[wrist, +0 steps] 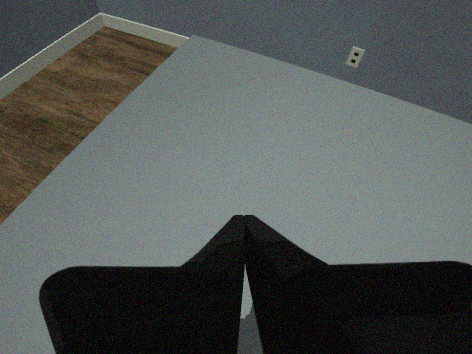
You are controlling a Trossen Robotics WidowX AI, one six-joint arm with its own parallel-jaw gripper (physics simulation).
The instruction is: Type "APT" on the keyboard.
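Frame: origin at the arm's base, x ahead, y left, z up, level; centimetres.
Seen in the pictures: gripper, fingertip midpoint: (pixel 243 225).
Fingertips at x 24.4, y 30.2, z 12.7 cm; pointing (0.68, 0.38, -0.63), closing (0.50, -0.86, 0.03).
Note:
A point is followed by its place in that frame.
My gripper (pixel 243 225) {x 24.4, y 30.1, z 12.7 cm} is shut, its two black fingers meeting at the tips in the lower middle of the wrist view. No thing is held between the fingertips. The tips show against the grey table top (pixel 240 135) {x 52.8, y 43.4, z -16.2 cm}. The keyboard cannot be made out in this view. Through the narrow gap between the fingers, near the bottom edge, a small darker grey patch shows; I cannot tell what it is. The black fingers hide much of the lower part of the view.
The table's left edge runs diagonally beside a brown wood floor (pixel 65 115). A white baseboard (pixel 145 32) follows the foot of the blue-grey wall (pixel 280 30) behind the table. A white outlet (pixel 355 57) is on the wall at the upper right.

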